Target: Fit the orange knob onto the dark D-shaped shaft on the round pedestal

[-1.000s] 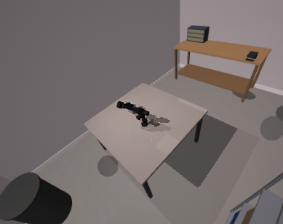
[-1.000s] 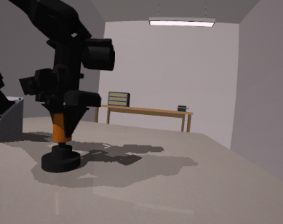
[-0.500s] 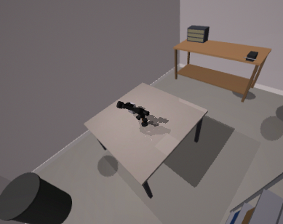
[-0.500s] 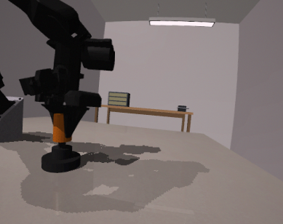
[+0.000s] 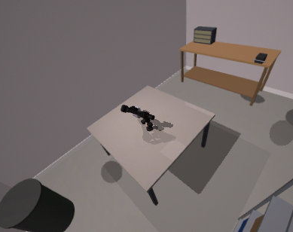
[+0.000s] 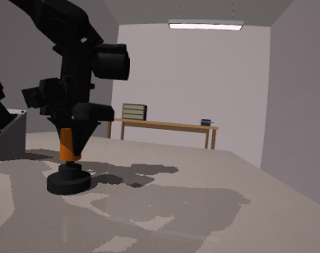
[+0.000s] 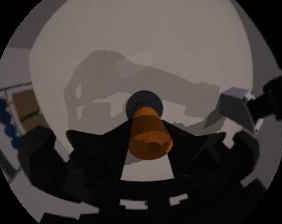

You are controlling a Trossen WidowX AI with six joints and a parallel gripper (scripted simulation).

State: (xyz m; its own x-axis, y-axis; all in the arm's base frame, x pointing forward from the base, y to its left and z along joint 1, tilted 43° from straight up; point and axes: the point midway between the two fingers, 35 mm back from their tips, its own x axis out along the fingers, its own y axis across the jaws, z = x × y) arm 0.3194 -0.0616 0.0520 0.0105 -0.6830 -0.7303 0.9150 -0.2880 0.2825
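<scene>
Now: gripper tip 2 cm below the orange knob. Round my gripper tip: dark shaft (4 cm below).
</scene>
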